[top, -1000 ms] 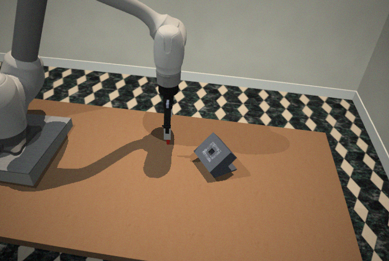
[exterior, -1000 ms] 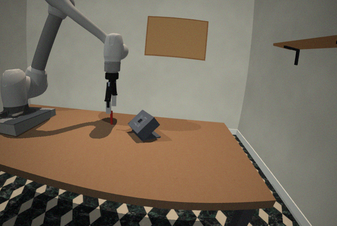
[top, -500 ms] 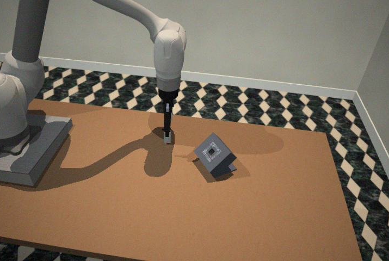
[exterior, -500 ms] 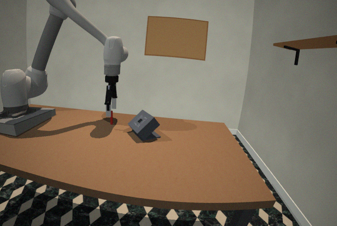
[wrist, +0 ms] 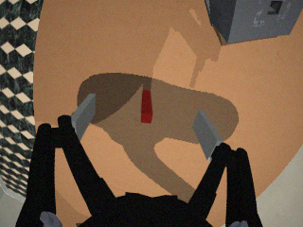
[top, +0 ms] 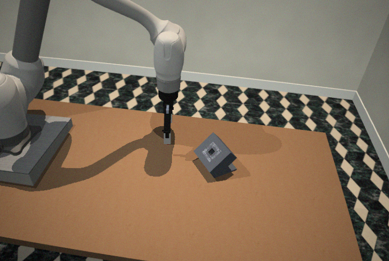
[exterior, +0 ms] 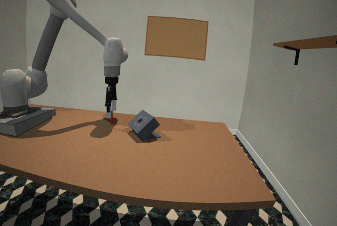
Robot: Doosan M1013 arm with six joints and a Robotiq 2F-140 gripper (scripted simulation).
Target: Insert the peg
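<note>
Now: hand 30 mm above the red peg.
</note>
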